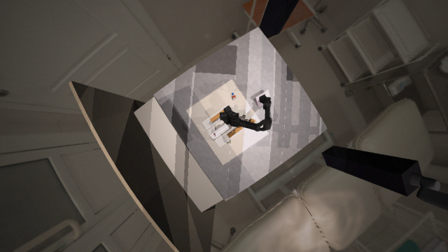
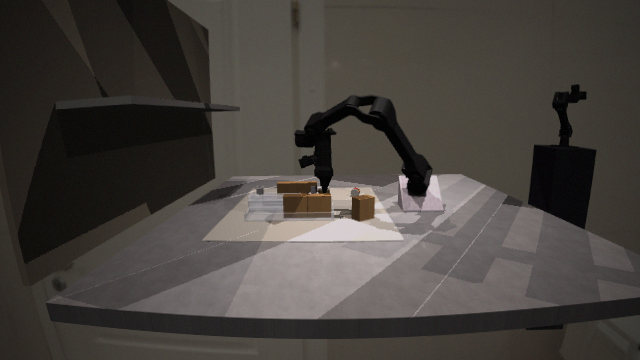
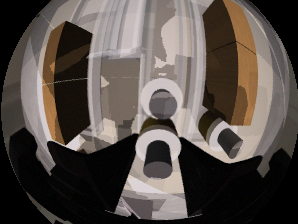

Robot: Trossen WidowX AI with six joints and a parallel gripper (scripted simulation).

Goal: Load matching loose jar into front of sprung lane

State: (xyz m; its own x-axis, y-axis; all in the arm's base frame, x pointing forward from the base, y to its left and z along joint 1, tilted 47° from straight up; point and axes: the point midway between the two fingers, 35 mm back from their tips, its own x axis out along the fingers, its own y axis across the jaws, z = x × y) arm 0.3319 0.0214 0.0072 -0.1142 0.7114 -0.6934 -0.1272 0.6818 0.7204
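Right now the jar is 1 cm ahead of my gripper tip, 8 cm to the right of it and 1 cm below it. The rest, counted from my gripper tip: clear lane rack: 14 cm ahead, 4 cm to the left, 4 cm below; then brown block: 14 cm behind, 13 cm to the left, 2 cm below.
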